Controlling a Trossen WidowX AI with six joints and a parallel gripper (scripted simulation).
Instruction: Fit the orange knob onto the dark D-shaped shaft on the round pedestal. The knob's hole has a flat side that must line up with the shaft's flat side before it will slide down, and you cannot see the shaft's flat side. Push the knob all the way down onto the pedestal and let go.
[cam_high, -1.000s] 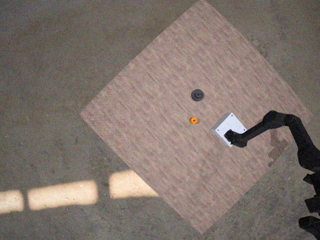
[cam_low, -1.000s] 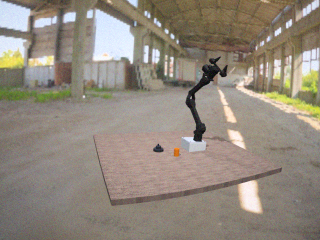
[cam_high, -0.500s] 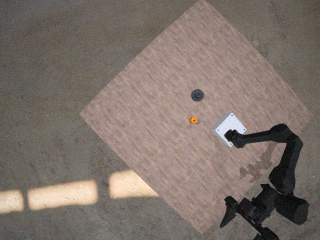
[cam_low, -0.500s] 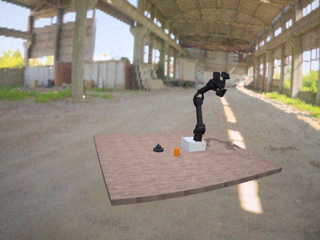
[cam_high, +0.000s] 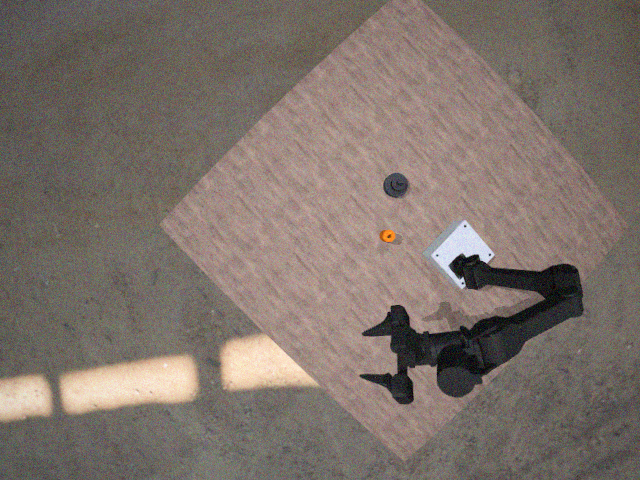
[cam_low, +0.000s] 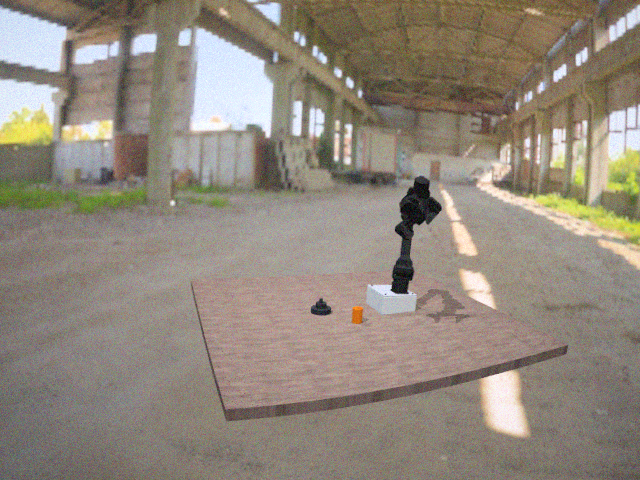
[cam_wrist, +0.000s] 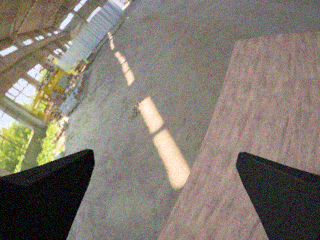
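Right now the orange knob is 380 mm below my gripper tip, 270 mm to the right of it and 90 mm ahead of it. From my gripper tip the other things lie so: dark round pedestal: 420 mm to the right, 380 mm below, 200 mm ahead.
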